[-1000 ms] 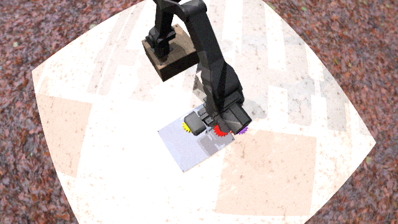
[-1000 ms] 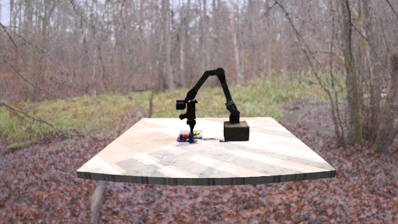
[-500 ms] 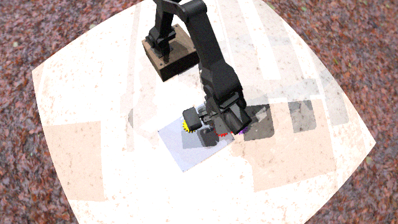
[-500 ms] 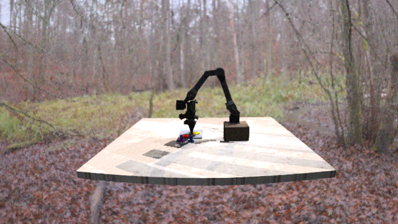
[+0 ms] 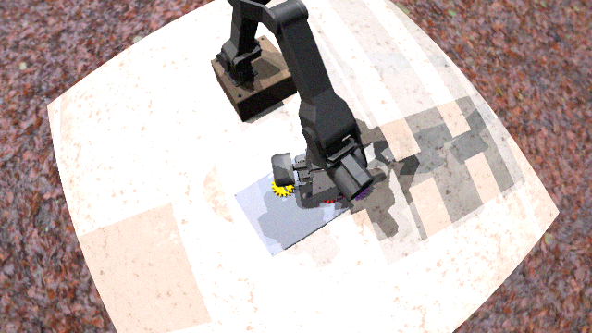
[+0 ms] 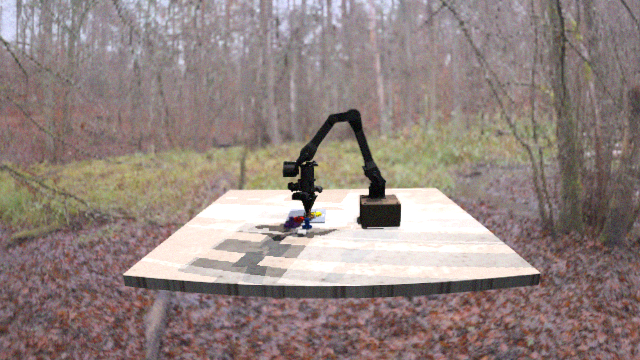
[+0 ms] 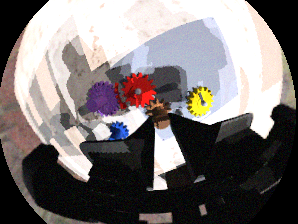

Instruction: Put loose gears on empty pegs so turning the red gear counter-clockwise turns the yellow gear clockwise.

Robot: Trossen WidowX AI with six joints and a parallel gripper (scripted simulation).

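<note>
Now: gripper tip 1 cm above the small brown gear. Also, from my gripper tip: yellow gear 7 cm to the right, 4 cm behind, 3 cm below; then red gear 4 cm ahead, 3 cm below, 1 cm to the left; then small blue gear 9 cm to the left, 3 cm below, 1 cm ahead.
</note>
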